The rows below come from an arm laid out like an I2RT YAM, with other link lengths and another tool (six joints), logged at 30 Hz.
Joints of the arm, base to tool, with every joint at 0 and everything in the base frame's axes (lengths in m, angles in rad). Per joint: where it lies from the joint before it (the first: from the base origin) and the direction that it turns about. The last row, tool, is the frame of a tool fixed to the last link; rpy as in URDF.
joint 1: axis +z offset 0 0 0.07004
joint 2: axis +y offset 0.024 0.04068 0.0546
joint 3: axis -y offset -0.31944 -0.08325 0
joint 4: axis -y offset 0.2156 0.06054 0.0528
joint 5: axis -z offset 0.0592 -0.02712 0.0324
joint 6: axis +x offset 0.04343 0 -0.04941
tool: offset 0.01 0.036 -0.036 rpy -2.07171 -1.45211 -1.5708
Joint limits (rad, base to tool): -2.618..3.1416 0..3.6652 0..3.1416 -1.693..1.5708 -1.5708..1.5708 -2.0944..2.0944
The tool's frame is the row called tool.
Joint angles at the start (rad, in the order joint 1, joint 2, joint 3, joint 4, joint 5, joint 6): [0.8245, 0.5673, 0.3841, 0.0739, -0.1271, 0.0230]
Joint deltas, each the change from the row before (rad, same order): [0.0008, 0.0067, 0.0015, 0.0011, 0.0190, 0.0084]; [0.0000, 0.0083, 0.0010, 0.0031, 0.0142, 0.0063]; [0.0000, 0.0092, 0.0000, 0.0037, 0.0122, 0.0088]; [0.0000, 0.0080, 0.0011, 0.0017, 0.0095, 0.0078]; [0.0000, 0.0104, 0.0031, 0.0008, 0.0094, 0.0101]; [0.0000, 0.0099, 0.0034, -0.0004, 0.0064, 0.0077]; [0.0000, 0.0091, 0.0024, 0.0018, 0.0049, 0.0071]
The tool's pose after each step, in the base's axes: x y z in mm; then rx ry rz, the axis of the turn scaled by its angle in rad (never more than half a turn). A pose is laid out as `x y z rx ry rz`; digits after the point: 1 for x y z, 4 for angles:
29.1 80.9 245.8 -2.1523 -0.3733 -1.7674
30.7 81.9 246.1 -2.1662 -0.3570 -1.7678
32.2 83.1 246.2 -2.1809 -0.3409 -1.7637
33.4 84.1 246.5 -2.1935 -0.3279 -1.7591
34.8 85.4 247.3 -2.2079 -0.3136 -1.7514
36.0 86.6 248.0 -2.2204 -0.3043 -1.7439
37.1 87.8 248.6 -2.2299 -0.2959 -1.7372

